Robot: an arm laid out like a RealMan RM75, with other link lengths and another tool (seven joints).
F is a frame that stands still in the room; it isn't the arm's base.
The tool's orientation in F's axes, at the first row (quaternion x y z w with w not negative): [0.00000, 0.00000, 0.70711, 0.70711]
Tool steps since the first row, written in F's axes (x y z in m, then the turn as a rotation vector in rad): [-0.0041, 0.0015, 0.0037, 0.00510, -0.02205, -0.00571]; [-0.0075, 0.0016, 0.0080, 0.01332, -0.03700, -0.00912]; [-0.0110, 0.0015, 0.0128, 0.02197, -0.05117, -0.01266]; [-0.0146, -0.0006, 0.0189, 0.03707, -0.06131, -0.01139]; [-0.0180, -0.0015, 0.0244, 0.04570, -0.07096, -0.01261]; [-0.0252, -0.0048, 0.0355, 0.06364, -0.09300, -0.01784]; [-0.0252, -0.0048, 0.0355, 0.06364, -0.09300, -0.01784]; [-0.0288, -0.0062, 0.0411, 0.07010, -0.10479, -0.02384]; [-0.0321, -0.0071, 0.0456, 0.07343, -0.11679, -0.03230]
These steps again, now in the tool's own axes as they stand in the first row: [0.0015, 0.0041, 0.0037, -0.02205, -0.00510, -0.00571]; [0.0016, 0.0075, 0.0080, -0.03700, -0.01332, -0.00912]; [0.0015, 0.0110, 0.0128, -0.05117, -0.02197, -0.01266]; [-0.0006, 0.0146, 0.0189, -0.06131, -0.03707, -0.01139]; [-0.0015, 0.0180, 0.0244, -0.07096, -0.04570, -0.01261]; [-0.0048, 0.0252, 0.0355, -0.09300, -0.06364, -0.01784]; [-0.0048, 0.0252, 0.0355, -0.09300, -0.06364, -0.01784]; [-0.0062, 0.0288, 0.0411, -0.10479, -0.07010, -0.02384]; [-0.0071, 0.0321, 0.0456, -0.11679, -0.07343, -0.03230]
